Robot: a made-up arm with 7 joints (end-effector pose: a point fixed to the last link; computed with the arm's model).
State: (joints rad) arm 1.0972 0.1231 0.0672 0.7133 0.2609 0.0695 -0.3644
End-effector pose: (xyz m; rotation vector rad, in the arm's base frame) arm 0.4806 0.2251 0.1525 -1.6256 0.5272 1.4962
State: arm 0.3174 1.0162 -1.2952 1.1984 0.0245 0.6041 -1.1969
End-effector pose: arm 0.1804 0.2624 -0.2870 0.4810 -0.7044 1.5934
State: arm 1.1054 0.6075 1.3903 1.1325 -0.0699 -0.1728 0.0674
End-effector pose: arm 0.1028 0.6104 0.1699 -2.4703 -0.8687 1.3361
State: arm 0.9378 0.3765 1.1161 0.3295 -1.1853 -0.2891 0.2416
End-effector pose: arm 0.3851 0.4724 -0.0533 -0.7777 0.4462 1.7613
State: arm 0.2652 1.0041 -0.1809 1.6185 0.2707 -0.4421 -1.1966
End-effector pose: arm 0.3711 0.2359 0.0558 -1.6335 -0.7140 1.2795
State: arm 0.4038 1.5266 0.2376 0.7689 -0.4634 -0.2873 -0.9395
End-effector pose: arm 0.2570 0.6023 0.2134 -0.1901 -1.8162 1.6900
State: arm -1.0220 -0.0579 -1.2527 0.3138 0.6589 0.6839 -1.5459
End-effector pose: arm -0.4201 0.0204 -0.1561 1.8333 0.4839 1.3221
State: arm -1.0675 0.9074 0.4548 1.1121 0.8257 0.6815 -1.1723
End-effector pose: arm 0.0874 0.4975 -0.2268 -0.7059 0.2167 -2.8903
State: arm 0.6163 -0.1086 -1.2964 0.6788 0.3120 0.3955 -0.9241
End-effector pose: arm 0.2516 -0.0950 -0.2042 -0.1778 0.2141 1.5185
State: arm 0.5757 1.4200 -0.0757 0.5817 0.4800 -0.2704 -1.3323
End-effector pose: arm 0.2727 0.6280 0.1416 1.2965 1.7886 -2.1357
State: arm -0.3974 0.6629 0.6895 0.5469 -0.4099 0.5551 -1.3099
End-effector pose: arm 0.0638 0.5638 -0.2576 -1.1383 0.9936 -2.6466
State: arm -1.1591 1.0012 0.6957 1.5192 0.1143 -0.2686 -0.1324
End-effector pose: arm 0.1890 0.4318 -0.1281 0.0308 0.1589 1.6135
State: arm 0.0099 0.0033 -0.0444 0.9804 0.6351 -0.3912 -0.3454
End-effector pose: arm 0.3136 0.1521 -0.2172 -1.6281 0.9872 1.8440
